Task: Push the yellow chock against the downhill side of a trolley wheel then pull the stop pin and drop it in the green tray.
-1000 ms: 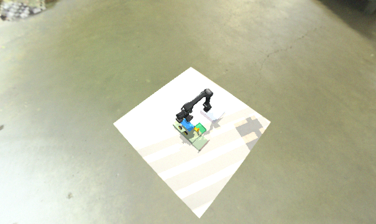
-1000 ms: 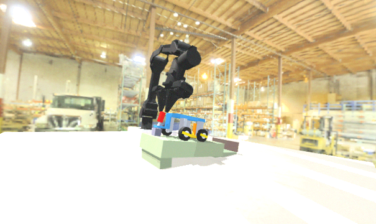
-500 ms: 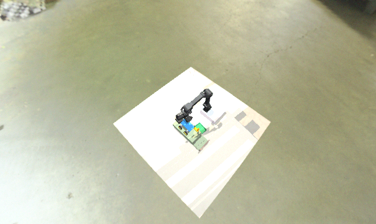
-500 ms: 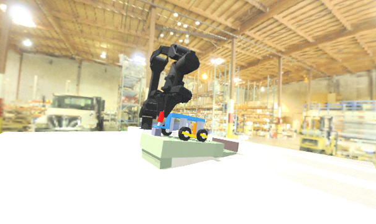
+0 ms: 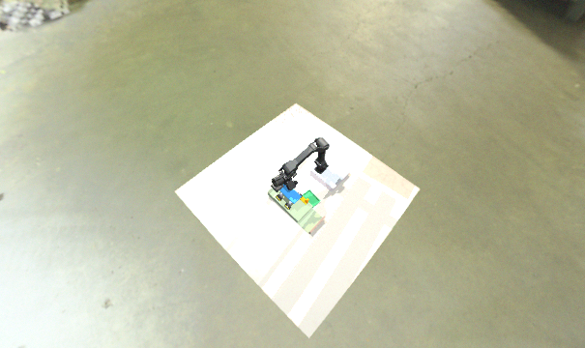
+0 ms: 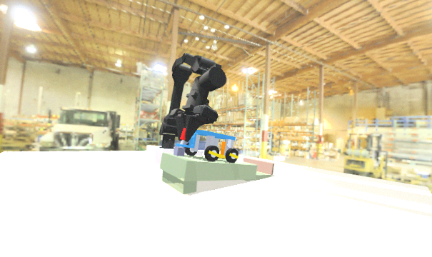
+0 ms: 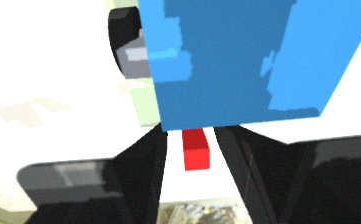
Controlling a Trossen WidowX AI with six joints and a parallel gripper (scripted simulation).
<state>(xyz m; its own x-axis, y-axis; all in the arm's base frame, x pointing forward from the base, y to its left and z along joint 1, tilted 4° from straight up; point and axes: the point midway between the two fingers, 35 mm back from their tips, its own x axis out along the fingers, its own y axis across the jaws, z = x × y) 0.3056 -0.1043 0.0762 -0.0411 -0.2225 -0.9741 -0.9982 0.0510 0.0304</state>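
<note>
Right now my gripper tip is 30 mm past the yellow chock, 180 mm to the right of it and 40 mm above it. From my gripper tip the other things lie so: blue trolley (20 mm ahead, 90 mm to the left, 20 mm below); then red-headed stop pin (right at my gripper tip); then pale green ramp (20 mm ahead, 100 mm to the left, 80 mm below).
</note>
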